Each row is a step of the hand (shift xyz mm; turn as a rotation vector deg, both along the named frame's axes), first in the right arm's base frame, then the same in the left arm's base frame.
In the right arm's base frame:
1: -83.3 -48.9 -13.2 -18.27 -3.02 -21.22
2: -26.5 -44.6 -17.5 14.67 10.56 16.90
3: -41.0 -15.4 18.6 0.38 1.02 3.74
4: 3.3 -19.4 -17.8 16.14 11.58 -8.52
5: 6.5 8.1 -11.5 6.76 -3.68 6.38
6: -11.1 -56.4 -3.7 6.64 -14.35 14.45
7: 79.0 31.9 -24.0 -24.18 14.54 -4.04
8: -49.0 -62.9 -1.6 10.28 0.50 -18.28
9: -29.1 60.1 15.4 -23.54 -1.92 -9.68
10: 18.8 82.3 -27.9 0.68 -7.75 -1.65
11: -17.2 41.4 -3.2 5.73 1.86 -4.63
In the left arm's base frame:
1: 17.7 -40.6 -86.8 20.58 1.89 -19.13
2: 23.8 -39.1 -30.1 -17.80 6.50 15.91
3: -17.5 -15.9 -41.3 -3.84 0.32 0.57
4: 21.0 -16.1 1.4 7.10 11.88 16.60
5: 10.2 9.6 6.7 -5.34 -5.15 6.70
6: 12.9 -54.1 -15.0 -11.44 -17.05 6.12
7: 21.6 30.7 80.2 0.38 16.48 -23.25
8: 10.3 -58.5 -53.2 18.36 3.07 9.68
9: -26.9 58.1 -24.4 8.81 1.26 -23.92
10: 14.0 84.6 23.4 3.00 -7.37 0.09
11: -4.8 42.3 -14.4 4.49 2.29 5.69

